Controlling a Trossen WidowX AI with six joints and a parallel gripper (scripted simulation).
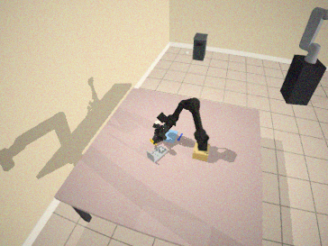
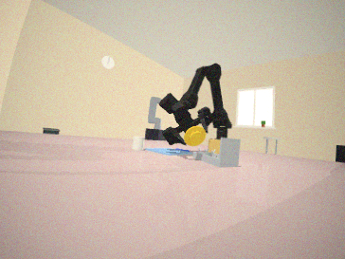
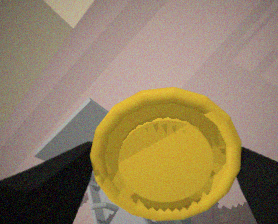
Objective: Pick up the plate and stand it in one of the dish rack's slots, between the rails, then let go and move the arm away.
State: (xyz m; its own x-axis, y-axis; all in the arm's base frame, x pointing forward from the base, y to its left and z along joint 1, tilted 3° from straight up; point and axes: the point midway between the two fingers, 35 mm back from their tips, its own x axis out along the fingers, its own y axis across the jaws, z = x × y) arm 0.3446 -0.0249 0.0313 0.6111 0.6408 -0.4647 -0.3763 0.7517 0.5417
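Now: gripper tip 4 cm past the grey dish rack, 5 cm to the right of it and 5 cm above it. From my gripper tip the other things lie so: small white cup 24 cm to the right, 5 cm below; light blue mat 9 cm behind, 15 cm to the right, 7 cm below; yellow plate 1 cm to the right.
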